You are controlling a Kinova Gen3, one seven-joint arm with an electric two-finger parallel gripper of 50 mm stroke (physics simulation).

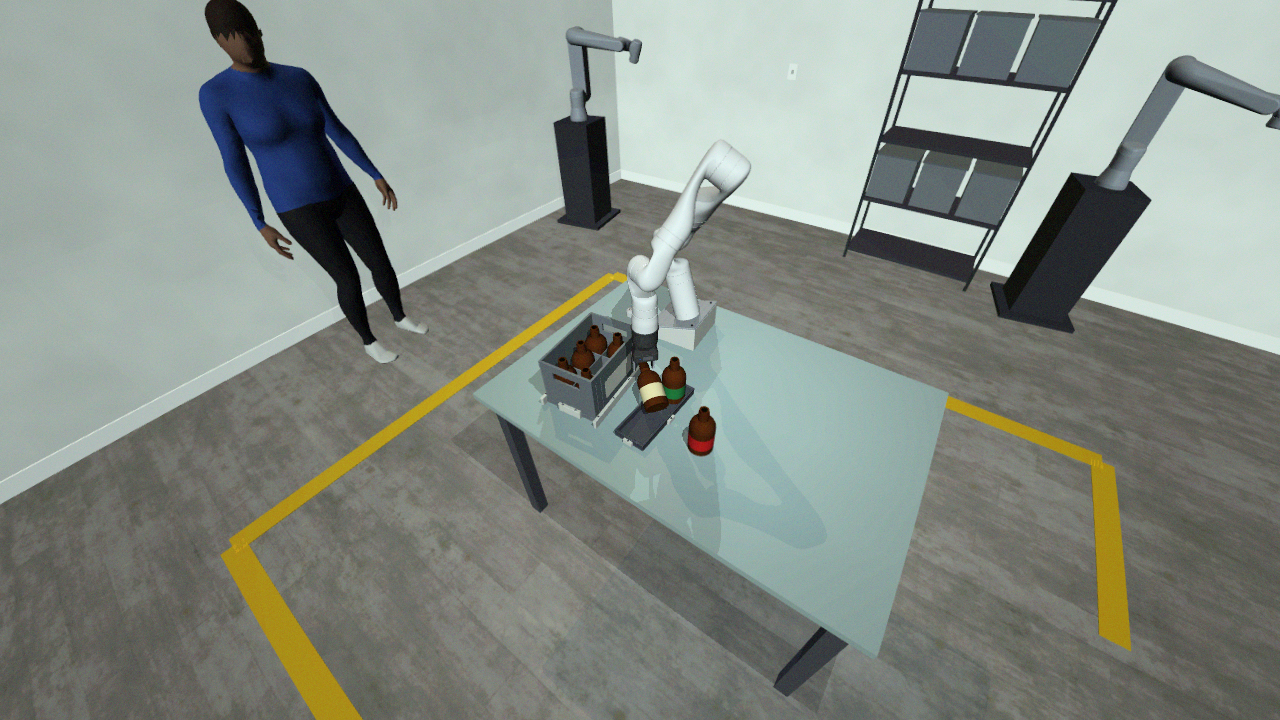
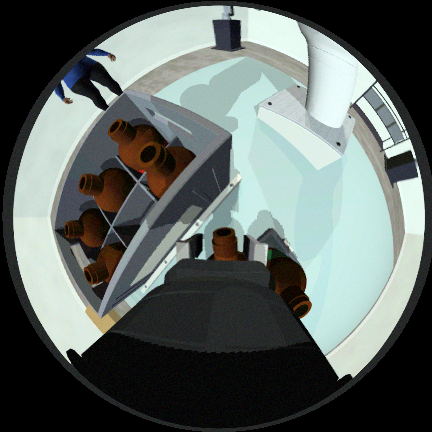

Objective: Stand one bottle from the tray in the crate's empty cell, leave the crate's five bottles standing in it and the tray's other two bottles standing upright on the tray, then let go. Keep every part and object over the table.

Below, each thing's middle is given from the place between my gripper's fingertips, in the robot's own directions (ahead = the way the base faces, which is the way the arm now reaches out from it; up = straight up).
Scene:
Now: hand 100 mm to the right of the green-label bottle point(image 1: 674, 376) and 10 mm above it. From my hand the other things lie so: pale crate rail point(image 2: 224, 193) 60 mm ahead, 50 mm to the right, 70 mm below.

